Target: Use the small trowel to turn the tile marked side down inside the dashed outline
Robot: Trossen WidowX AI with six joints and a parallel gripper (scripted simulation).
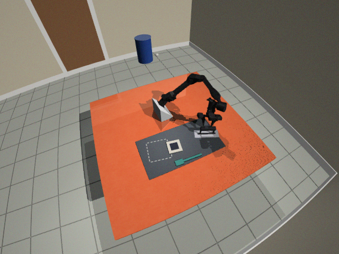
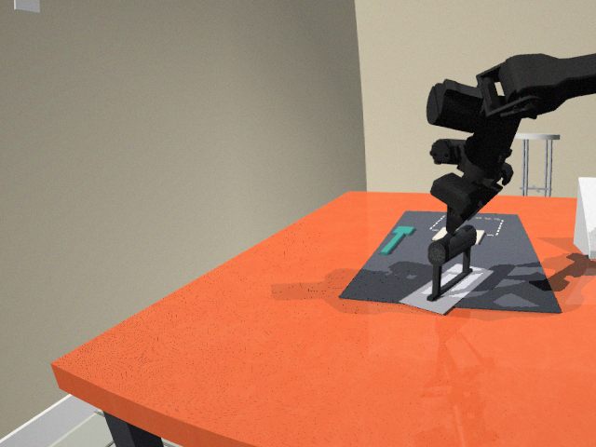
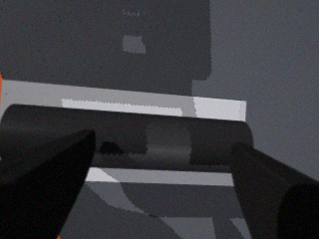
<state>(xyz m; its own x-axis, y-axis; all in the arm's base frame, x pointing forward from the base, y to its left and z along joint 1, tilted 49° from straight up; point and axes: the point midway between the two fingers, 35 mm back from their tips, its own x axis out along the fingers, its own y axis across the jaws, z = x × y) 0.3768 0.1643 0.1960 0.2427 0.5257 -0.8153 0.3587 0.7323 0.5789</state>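
Now: the trowel 6 cm below my gripper tip and 1 cm to the right of it. From my gripper tip the other things lie so: dark grey mat: 23 cm to the right, 12 cm below, 1 cm ahead; tile: 28 cm to the right, 9 cm below, 1 cm ahead; teal flat tool: 25 cm to the right, 15 cm ahead, 9 cm below.
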